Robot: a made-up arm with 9 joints.
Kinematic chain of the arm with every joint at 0, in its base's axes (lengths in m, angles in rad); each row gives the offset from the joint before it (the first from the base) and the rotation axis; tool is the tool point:
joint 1: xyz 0 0 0.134 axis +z
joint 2: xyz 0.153 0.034 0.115 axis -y
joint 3: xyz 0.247 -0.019 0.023 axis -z
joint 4: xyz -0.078 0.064 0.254 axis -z
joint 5: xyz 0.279 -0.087 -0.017 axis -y
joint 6: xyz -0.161 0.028 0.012 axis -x
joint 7: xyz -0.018 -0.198 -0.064 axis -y
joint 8: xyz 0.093 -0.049 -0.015 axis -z
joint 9: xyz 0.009 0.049 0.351 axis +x
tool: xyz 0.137 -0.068 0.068
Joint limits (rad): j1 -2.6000..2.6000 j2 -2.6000..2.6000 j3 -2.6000..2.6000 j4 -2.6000..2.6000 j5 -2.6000..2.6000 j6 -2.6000..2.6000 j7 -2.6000..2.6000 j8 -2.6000..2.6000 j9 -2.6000..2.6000
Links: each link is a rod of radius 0.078 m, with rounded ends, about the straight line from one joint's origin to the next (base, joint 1, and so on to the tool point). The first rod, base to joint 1, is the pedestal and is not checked.
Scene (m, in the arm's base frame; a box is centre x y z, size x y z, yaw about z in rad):
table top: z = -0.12
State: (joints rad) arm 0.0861 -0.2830 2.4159 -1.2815 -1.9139 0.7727 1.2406 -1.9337 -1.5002
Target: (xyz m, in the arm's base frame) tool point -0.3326 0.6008 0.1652
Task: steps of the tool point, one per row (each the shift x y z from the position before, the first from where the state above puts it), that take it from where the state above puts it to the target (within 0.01 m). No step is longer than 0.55 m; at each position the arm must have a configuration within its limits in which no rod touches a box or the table.
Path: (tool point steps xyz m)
1: -0.4775 -0.1285 0.1641
2: -0.4859 0.0945 0.0172
3: -0.3607 0.2760 -0.1193
4: -0.1527 0.3572 -0.2202
5: 0.0655 0.3214 -0.2706
6: 0.2288 0.1945 -0.2687

